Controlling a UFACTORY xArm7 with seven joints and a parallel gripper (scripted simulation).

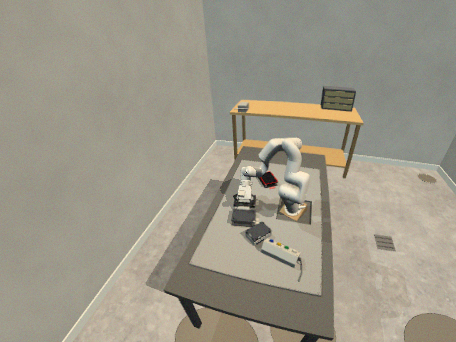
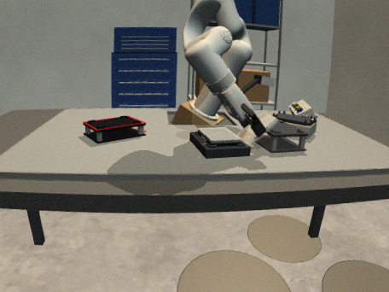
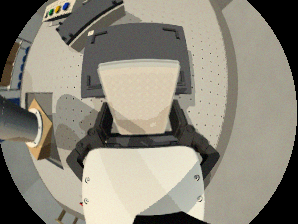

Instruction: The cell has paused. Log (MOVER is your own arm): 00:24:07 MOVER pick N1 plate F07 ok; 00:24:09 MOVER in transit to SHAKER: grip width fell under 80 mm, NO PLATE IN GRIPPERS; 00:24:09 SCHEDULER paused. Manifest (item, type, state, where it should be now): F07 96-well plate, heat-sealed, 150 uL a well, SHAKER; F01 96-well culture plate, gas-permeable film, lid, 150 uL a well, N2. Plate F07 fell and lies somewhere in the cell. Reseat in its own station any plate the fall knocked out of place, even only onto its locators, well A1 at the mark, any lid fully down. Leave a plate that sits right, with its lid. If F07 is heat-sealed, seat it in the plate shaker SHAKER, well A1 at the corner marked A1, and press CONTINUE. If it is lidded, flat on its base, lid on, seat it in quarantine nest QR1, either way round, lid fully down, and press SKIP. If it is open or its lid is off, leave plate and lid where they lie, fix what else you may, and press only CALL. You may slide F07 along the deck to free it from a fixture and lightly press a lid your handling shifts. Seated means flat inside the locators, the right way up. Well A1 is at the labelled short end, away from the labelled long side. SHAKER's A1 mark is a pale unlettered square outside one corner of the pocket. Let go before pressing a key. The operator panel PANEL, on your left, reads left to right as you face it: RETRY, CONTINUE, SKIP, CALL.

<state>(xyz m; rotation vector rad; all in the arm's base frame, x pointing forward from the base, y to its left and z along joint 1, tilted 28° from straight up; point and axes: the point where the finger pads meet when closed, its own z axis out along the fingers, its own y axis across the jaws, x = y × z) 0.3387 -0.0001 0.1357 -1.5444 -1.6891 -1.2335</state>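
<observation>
The pale plate lies 10 mm to the left of my hand and 10 mm below it. From my hand the other things lie so: pale lid 10 mm ahead, 100 mm to the right, 20 mm below.
</observation>
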